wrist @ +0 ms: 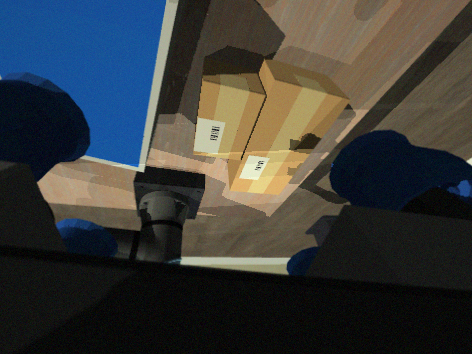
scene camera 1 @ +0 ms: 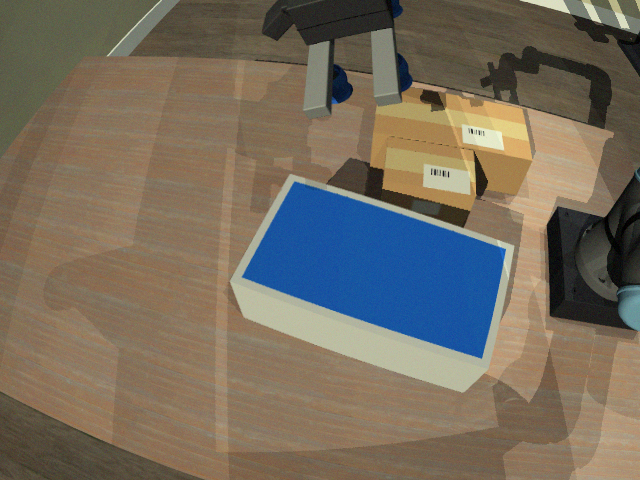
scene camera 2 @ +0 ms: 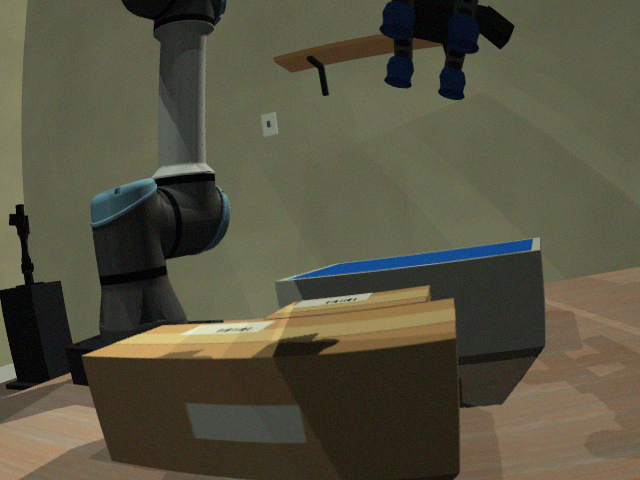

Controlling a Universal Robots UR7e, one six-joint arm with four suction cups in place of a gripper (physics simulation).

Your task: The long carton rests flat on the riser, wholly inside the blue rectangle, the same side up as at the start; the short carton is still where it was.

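Where they show: hand at its tool point: (wrist: 209, 210) (scene camera 1: 366, 48) (scene camera 2: 427, 65); arm's base at its link origin: (wrist: 165, 204) (scene camera 1: 610, 263).
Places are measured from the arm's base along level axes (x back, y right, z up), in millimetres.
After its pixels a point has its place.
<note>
The long carton (scene camera 1: 423, 124) @(x -342, y 251, z 40 mm) (scene camera 2: 356, 408) @(x -352, y 361, z 0 mm) (wrist: 295, 105) @(x -397, y 271, z 41 mm) lies flat on the table, its barcode label up. The short carton (scene camera 1: 405, 170) @(x -383, y 135, z 40 mm) (scene camera 2: 398, 297) @(x -384, y 165, z 41 mm) (wrist: 225, 100) @(x -393, y 147, z 41 mm), also label up, is close beside it, between it and the riser (scene camera 1: 356, 335) @(x -454, y -146, z 31 mm) (scene camera 2: 496, 304) @(x -503, y 80, z -1 mm) (wrist: 158, 75) @(x -427, y 50, z 57 mm). Whether the cartons touch cannot be told. The blue rectangle (scene camera 1: 377, 263) @(x -431, y -51, z 57 mm) (scene camera 2: 439, 258) @(x -443, y -8, z 57 mm) (wrist: 115, 75) @(x -421, y -6, z 57 mm) on the riser's top has no carton on it. My gripper (scene camera 1: 361, 64) @(x -460, y 118, z 286 mm) (scene camera 2: 428, 51) @(x -460, y 118, z 286 mm) (wrist: 210, 200) @(x -460, y 118, z 286 mm) is high above the table, its blue suction cups free and apart from both cartons.
The arm's dark base (scene camera 1: 560, 268) @(x -104, y -6, z -12 mm) (wrist: 167, 182) @(x -100, y 15, z -12 mm) stands on the table (scene camera 1: 129, 206) @(x -892, y 114, z -63 mm) near one end of the riser and cartons. In the second scene view, a wooden wall shelf (scene camera 2: 341, 52) is behind the gripper and a black pedestal (scene camera 2: 36, 330) stands at the far left.
</note>
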